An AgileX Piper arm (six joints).
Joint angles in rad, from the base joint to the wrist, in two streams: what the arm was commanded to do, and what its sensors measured. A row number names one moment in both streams.
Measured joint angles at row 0:
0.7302 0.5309 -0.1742 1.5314 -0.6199 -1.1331
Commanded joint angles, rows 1 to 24:
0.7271 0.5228 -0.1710 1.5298 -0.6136 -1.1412
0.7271 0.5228 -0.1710 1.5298 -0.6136 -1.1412
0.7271 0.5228 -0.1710 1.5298 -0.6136 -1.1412
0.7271 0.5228 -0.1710 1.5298 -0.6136 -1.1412
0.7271 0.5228 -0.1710 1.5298 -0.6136 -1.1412
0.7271 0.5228 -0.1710 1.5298 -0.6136 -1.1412
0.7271 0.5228 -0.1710 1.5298 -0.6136 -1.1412
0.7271 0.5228 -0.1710 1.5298 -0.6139 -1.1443
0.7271 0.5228 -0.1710 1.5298 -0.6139 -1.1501
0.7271 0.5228 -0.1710 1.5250 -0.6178 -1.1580
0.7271 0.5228 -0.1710 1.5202 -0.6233 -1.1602
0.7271 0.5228 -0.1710 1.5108 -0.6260 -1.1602
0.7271 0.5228 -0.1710 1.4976 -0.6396 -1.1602
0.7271 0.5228 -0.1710 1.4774 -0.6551 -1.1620
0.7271 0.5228 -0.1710 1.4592 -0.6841 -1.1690
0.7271 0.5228 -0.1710 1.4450 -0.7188 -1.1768
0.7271 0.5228 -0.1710 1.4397 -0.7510 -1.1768
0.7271 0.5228 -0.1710 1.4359 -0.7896 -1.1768
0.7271 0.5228 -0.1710 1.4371 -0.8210 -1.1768
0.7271 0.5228 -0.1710 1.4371 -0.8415 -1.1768
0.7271 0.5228 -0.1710 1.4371 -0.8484 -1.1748
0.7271 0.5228 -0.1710 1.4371 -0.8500 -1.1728
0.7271 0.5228 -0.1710 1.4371 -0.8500 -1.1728
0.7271 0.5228 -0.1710 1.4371 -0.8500 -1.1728
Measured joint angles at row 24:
0.7302 0.5309 -0.1742 1.4509 -0.8237 -1.1684
